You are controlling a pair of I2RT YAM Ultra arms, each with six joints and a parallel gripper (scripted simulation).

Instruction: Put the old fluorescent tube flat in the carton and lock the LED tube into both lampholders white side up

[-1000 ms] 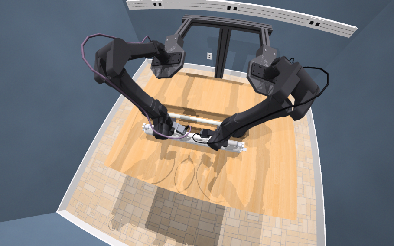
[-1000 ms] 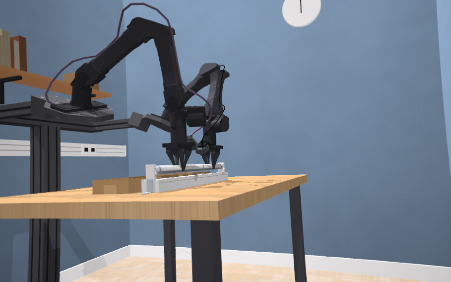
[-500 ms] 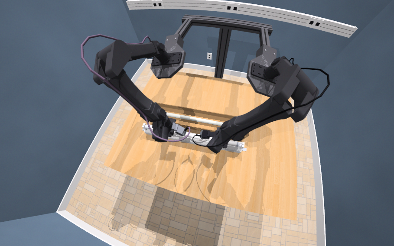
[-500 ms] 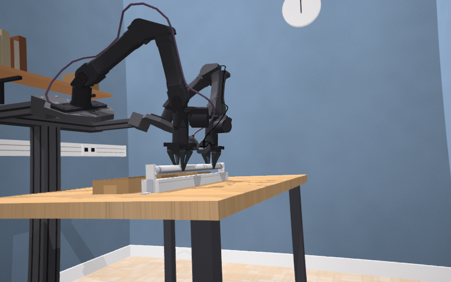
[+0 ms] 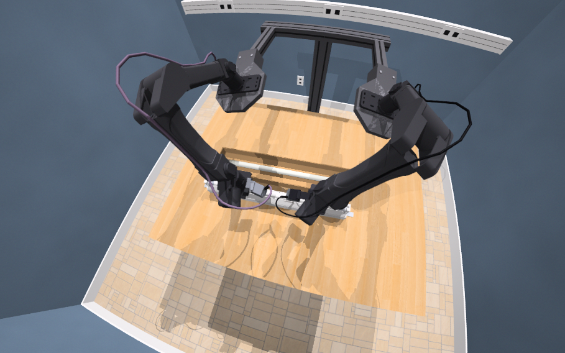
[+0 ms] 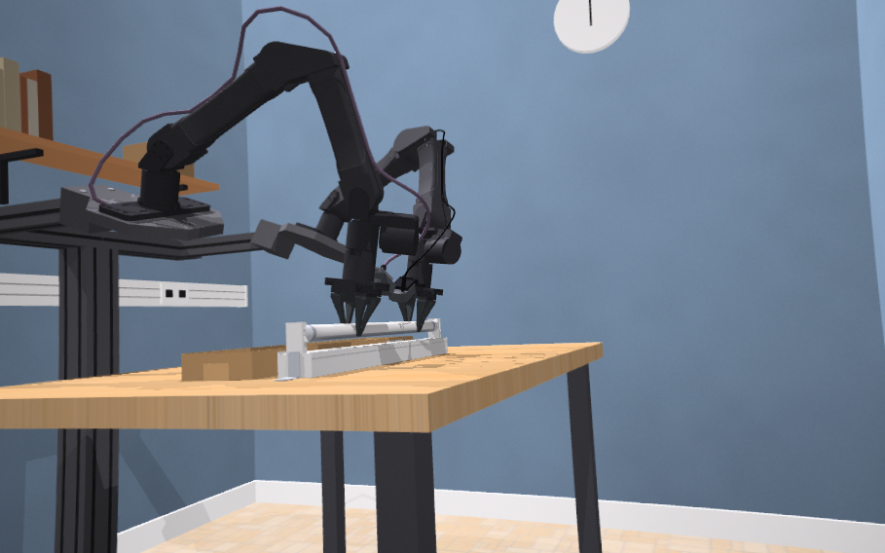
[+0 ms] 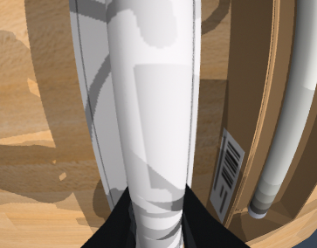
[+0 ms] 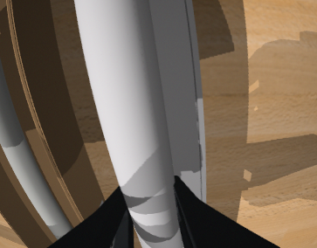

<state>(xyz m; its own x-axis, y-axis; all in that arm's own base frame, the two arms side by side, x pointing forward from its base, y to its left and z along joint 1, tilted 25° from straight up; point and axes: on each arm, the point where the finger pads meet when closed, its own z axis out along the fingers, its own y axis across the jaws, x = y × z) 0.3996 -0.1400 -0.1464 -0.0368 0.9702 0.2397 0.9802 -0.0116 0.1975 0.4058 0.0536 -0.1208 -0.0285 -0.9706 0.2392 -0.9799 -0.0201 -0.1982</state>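
The LED tube lies 120 mm to the left of my right hand. Also, from my right hand: light fixture 120 mm to the left, 10 mm below; brown carton 140 mm behind, 120 mm to the left, 40 mm below; old fluorescent tube 140 mm behind, 120 mm to the left, 50 mm below.
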